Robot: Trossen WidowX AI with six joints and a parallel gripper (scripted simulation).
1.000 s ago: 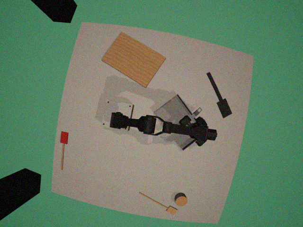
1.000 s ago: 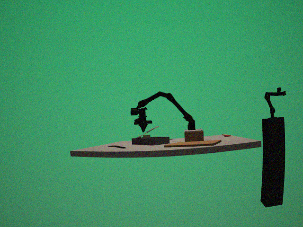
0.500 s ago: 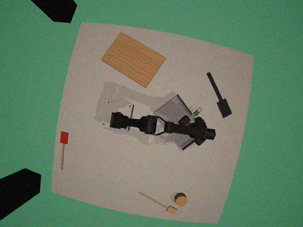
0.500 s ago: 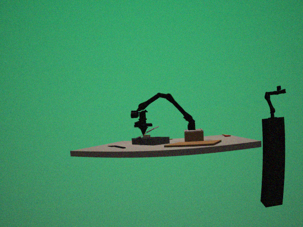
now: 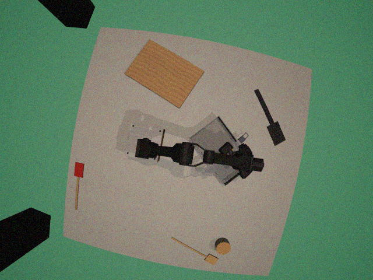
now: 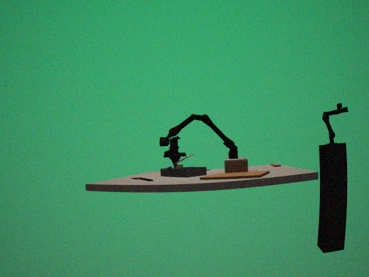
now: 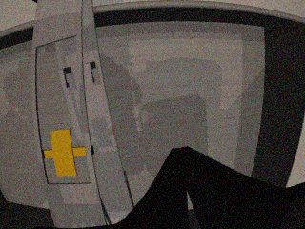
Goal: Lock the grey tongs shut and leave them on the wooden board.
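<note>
Now: gripper tip 2 cm past the yellow mark, 4 cm to the right of it and 3 cm below it. The rest, counted from my gripper tip: roasting tin 6 cm behind, 3 cm to the left, 4 cm below; black spatula 17 cm ahead, 25 cm to the left, 6 cm below; round pot 9 cm ahead, 48 cm to the right, 3 cm below.
</note>
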